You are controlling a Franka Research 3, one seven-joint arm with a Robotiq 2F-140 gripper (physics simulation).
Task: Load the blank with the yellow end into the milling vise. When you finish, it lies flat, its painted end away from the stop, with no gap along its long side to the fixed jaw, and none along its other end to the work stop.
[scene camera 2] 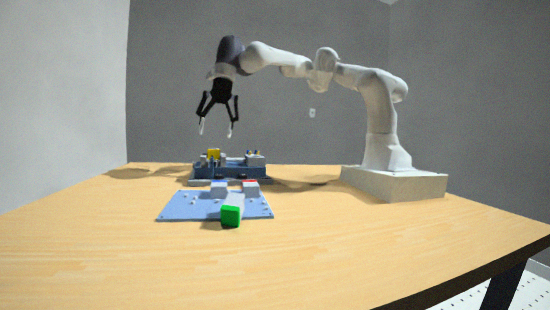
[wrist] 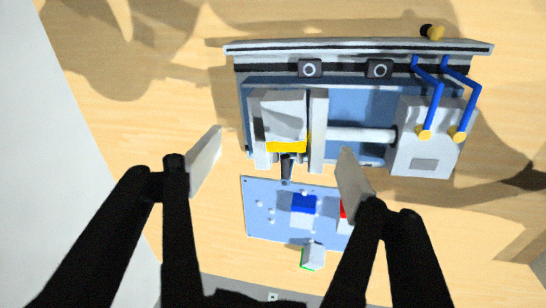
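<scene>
The blank with the yellow end (scene camera 2: 213, 153) (wrist: 284, 120) sits between the two jaws of the milling vise (scene camera 2: 230, 171) (wrist: 360, 105), its yellow end facing the blue plate. Its top stands above the jaws. In the wrist view it overlaps the left jaw (wrist: 262, 159), and a thin dark line shows between it and the right jaw (wrist: 318, 135), which joins the rod. Contact with the left jaw and exact flatness cannot be told. The work stop at its other end is hidden or not distinguishable. My gripper (scene camera 2: 215, 135) (wrist: 279, 149) is open and empty, above the vise and blank.
A blue plate (scene camera 2: 175, 210) (wrist: 255, 220) with small pegs lies beside the vise. It bears a blue-ended block (scene camera 2: 218, 189) (wrist: 303, 210) and a red-ended block (scene camera 2: 250, 189) (wrist: 344, 225). A green-ended block (scene camera 2: 231, 215) (wrist: 314, 256) lies at its edge. Blue bent tubes (wrist: 434, 107) rise over the vise's right end.
</scene>
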